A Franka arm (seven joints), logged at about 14 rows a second.
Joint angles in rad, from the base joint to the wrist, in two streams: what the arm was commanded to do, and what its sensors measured. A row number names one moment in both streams.
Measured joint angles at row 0:
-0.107, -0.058, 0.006, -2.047, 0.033, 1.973, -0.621
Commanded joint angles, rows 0 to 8:
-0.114, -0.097, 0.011, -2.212, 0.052, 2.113, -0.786
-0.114, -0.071, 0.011, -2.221, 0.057, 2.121, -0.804
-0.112, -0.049, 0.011, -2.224, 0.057, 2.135, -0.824
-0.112, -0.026, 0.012, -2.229, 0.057, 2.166, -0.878
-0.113, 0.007, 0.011, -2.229, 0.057, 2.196, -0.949
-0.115, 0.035, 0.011, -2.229, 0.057, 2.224, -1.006
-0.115, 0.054, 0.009, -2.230, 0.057, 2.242, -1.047
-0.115, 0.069, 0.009, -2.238, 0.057, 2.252, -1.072
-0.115, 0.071, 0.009, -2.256, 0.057, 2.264, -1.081
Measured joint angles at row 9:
-0.107, 0.059, 0.007, -2.229, 0.036, 2.226, -1.013
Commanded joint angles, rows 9 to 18:
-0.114, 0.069, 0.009, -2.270, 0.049, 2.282, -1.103
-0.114, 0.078, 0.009, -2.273, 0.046, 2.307, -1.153
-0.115, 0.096, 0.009, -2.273, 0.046, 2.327, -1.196
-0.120, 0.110, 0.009, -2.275, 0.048, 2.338, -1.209
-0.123, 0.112, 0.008, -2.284, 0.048, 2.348, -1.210
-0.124, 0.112, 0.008, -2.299, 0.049, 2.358, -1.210
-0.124, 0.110, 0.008, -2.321, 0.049, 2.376, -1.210
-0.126, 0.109, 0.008, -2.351, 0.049, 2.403, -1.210
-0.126, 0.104, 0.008, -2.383, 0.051, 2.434, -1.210
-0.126, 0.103, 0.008, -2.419, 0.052, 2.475, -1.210
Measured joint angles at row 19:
-0.113, 0.123, 0.005, -2.331, 0.036, 2.372, -1.163
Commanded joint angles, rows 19 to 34:
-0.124, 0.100, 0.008, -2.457, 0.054, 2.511, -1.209
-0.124, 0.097, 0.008, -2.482, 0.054, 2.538, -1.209
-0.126, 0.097, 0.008, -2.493, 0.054, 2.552, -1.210
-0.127, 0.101, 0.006, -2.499, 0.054, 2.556, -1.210
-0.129, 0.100, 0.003, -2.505, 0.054, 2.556, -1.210
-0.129, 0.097, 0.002, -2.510, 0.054, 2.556, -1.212
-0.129, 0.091, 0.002, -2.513, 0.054, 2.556, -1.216
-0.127, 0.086, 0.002, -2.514, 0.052, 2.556, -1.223
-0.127, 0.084, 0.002, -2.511, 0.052, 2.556, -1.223
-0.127, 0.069, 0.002, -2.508, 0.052, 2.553, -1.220
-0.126, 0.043, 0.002, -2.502, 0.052, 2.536, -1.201
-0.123, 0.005, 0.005, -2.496, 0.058, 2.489, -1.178
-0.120, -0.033, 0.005, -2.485, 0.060, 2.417, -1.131
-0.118, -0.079, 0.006, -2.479, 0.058, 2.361, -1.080
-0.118, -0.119, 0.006, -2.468, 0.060, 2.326, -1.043
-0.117, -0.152, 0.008, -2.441, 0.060, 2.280, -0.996
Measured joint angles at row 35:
-0.115, -0.040, 0.002, -2.452, 0.043, 2.367, -1.068
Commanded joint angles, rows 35 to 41:
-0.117, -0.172, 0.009, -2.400, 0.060, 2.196, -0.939
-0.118, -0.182, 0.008, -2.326, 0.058, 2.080, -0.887
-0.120, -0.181, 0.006, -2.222, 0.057, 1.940, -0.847
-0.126, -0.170, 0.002, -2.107, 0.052, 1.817, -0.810
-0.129, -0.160, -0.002, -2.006, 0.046, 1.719, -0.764
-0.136, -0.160, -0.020, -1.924, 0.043, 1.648, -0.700
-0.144, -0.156, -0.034, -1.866, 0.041, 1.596, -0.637
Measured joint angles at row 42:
-0.122, -0.195, -0.012, -2.026, 0.043, 1.722, -0.739
